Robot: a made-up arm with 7 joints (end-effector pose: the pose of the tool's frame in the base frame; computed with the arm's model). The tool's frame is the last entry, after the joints. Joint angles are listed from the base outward.
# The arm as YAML. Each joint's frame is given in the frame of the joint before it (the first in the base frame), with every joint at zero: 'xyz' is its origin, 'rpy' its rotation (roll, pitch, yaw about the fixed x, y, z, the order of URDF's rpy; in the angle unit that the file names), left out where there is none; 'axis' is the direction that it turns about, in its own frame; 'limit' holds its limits. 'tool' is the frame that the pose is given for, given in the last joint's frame.
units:
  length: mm
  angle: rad
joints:
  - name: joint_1
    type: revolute
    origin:
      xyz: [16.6, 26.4, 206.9]
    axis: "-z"
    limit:
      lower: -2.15
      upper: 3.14
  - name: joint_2
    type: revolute
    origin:
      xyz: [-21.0, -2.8, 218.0]
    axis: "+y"
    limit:
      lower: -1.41
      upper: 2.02
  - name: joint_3
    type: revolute
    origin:
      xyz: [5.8, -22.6, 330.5]
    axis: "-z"
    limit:
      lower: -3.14
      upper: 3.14
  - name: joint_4
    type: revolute
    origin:
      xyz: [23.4, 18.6, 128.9]
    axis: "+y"
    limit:
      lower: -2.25
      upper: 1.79
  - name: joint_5
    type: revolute
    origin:
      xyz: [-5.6, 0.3, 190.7]
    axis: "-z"
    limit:
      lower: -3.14
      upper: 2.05
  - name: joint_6
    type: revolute
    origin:
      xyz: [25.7, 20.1, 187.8]
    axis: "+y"
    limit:
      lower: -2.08
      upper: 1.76
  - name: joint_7
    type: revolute
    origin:
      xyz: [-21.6, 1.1, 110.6]
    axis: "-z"
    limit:
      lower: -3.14
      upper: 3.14
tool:
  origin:
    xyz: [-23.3, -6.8, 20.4]
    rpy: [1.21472, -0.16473, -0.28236]
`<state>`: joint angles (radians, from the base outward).
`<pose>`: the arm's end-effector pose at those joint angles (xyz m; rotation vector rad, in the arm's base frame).
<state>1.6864 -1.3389 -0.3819 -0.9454 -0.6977 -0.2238 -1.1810</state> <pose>-0.0619 0.8585 0.2407 -1.1390 0.4305 0.5161</pose>
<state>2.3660 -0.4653 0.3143 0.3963 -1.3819 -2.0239 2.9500</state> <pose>0.1484 0.3204 1.1540 -0.8744 1.4241 0.1856</pose>
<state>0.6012 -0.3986 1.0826 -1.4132 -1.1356 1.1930 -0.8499</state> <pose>-0.0046 0.5396 0.9364 0.3479 -0.1367 -0.8814</pose>
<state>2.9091 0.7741 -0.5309 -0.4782 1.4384 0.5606 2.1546</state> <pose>-0.5547 0.0524 1.1582 0.5871 -0.8364 0.5053</pose>
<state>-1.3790 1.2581 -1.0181 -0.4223 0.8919 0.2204 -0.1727</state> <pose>0.3420 0.8153 0.8091 0.5047 1.4784 0.2459</pose>
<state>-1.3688 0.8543 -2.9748 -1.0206 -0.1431 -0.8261 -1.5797</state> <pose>0.2578 0.7116 0.5270 -1.4898 0.0621 0.0018</pose>
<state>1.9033 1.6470 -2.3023 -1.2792 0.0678 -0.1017 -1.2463</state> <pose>-0.5234 -0.3626 0.0759 0.9684 -2.4480 1.1134</pose>
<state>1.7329 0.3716 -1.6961 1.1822 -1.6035 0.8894 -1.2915</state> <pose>0.4218 -0.0827 1.0938 -0.8622 -1.9906 -1.3693</pose>
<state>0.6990 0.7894 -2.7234 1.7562 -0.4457 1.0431 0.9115</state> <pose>-0.0500 0.1820 0.9631 -1.0203 0.7101 1.1403</pose>
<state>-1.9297 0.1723 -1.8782 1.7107 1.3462 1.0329 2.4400</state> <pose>-0.4015 -0.1304 0.7585 1.1807 -2.5140 0.4440</pose>
